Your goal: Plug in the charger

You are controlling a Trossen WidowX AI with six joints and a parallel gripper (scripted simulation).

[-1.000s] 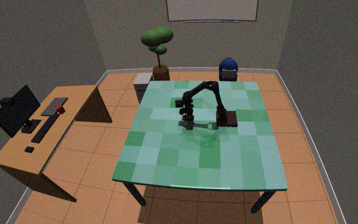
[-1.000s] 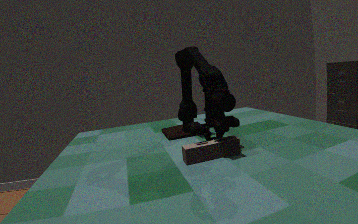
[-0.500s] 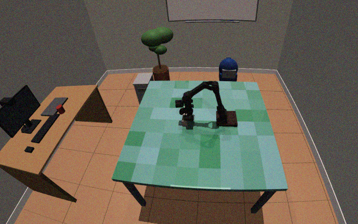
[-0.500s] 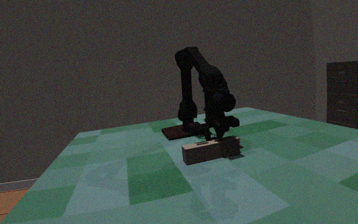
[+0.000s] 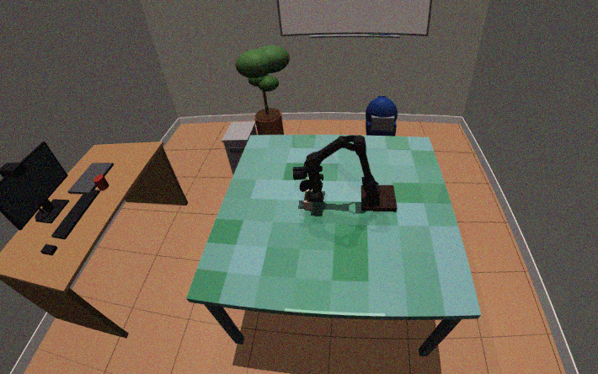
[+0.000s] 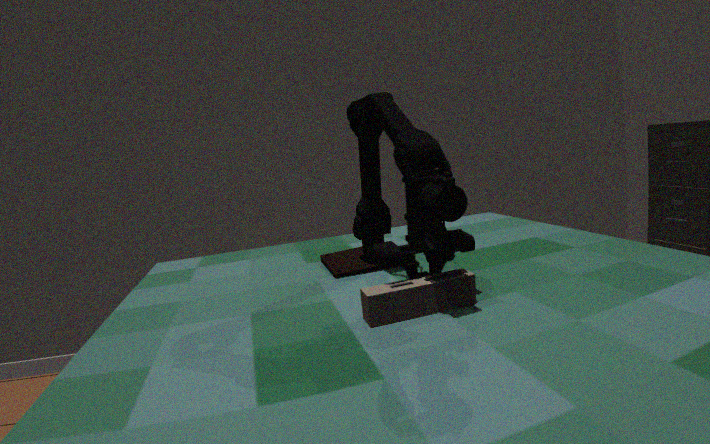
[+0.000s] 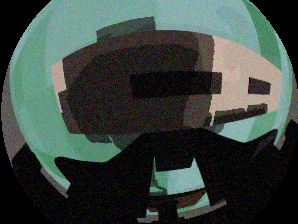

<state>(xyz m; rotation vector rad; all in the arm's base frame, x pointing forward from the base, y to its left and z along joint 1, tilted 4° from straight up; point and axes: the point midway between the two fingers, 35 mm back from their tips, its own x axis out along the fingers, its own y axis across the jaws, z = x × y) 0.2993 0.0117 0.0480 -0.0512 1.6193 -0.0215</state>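
My gripper tip is 20 mm short of the charger and 10 mm below it.
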